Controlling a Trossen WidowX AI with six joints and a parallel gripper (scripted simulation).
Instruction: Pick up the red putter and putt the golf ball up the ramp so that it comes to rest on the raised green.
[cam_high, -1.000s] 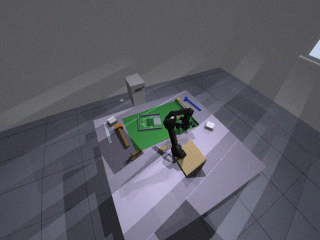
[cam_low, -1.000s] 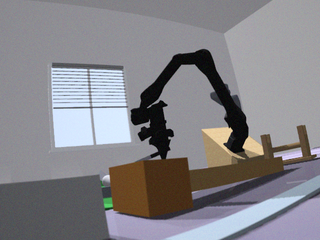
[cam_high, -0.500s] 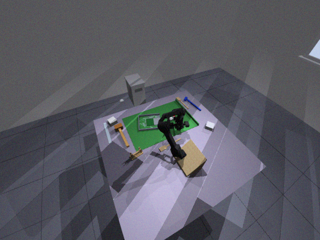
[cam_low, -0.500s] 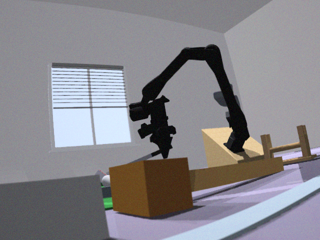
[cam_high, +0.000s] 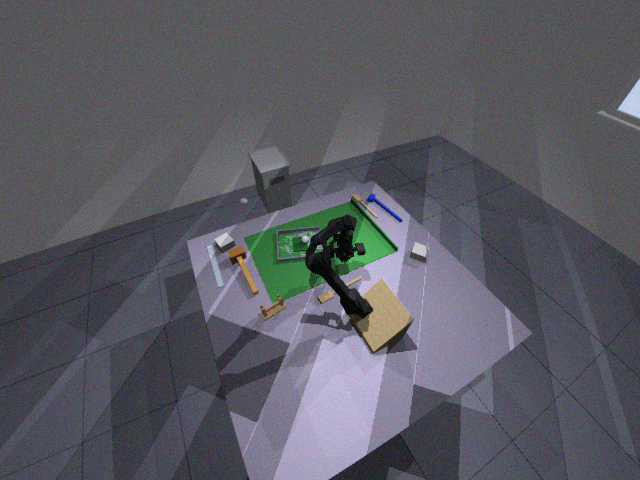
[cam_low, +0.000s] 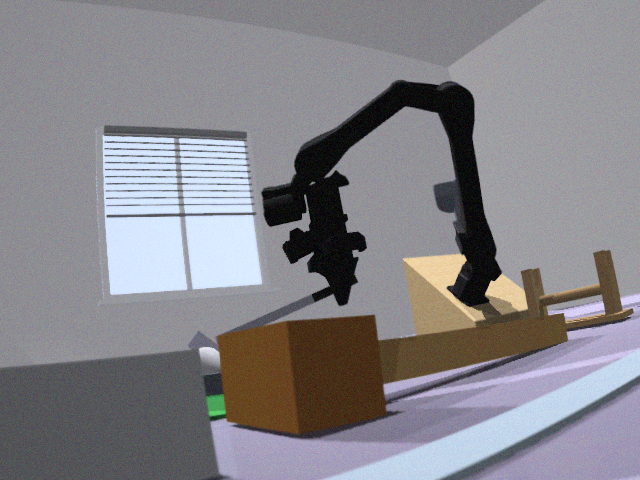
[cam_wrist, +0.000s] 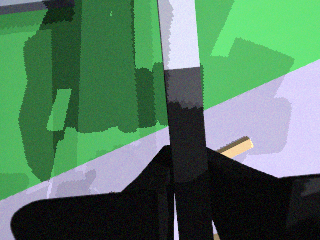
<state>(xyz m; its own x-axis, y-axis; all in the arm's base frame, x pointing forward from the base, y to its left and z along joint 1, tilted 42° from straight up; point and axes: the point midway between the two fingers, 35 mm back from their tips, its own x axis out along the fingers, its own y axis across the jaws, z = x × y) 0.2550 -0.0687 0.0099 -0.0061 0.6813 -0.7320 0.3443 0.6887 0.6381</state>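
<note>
Now: the red putter 11 cm ahead of my gripper tip, 4 cm to the right of it and 1 cm below it. From my gripper tip the other things lie so: blue tool (49 cm to the right, 31 cm ahead, 8 cm below); then pale blue strip (58 cm to the left, 35 cm ahead, 9 cm below); then white golf ball (27 cm ahead, 8 cm to the left, 6 cm below).
</note>
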